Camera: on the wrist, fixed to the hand. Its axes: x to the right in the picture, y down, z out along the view.
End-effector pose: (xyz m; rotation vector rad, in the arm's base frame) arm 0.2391 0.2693 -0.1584 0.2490 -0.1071 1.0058
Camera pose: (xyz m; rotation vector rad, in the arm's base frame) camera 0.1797 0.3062 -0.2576 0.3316 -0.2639 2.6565
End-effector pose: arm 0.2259 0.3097 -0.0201 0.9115 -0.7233 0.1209
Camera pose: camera 0.2443 0.4281 -0.0395 0.2656 -1.3492 1.6347
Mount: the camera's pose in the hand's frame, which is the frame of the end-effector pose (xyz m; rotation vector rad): -0.0215 0.0535 -0.1068 0.1819 -0.0331 1.6472
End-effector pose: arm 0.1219 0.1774 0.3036 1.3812 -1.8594 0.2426
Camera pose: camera 0.1279 0.2747 0.3759 -0.3915 -2.5761 1.1701
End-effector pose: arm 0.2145 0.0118 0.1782 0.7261 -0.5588 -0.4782
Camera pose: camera 0.2762 0.1108 0.1446 0.2337 -1.0290 1.1015
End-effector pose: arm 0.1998 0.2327 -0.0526 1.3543 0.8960 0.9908
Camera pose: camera 0.0897 0.2480 -0.0038 2.2229 -0.4278 2.0594
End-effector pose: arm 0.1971 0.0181 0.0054 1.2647 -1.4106 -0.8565
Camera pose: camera 0.2852 0.0620 0.0764 -0.0906 -1.9295 0.4037
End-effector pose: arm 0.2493 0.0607 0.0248 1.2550 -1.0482 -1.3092
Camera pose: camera 0.3596 0.0806 0.0713 0.1471 -1.6219 0.0622
